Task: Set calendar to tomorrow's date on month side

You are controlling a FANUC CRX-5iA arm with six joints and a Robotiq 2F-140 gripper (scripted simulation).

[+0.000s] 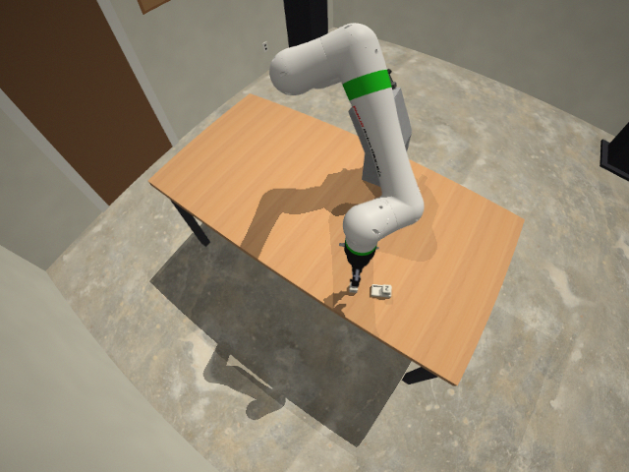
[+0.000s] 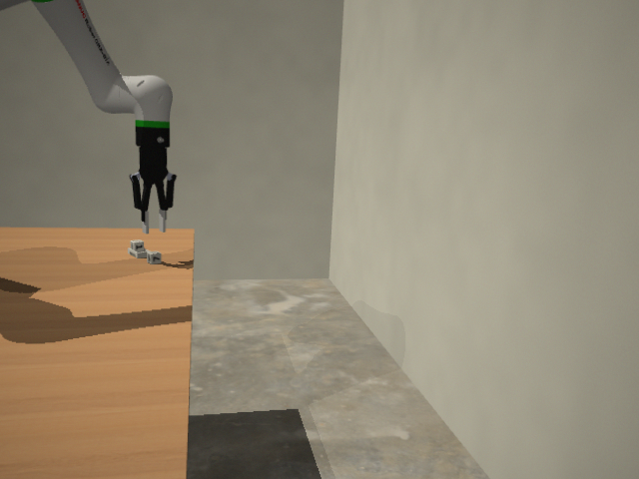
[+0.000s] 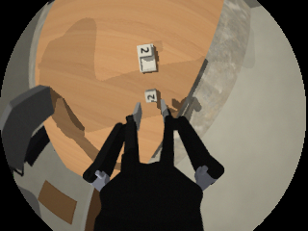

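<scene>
Right now the white date cube is 11 cm below my hand. From my hand the other things lie so: calendar tray 12 cm below, 10 cm to the left, 5 cm behind.
</scene>
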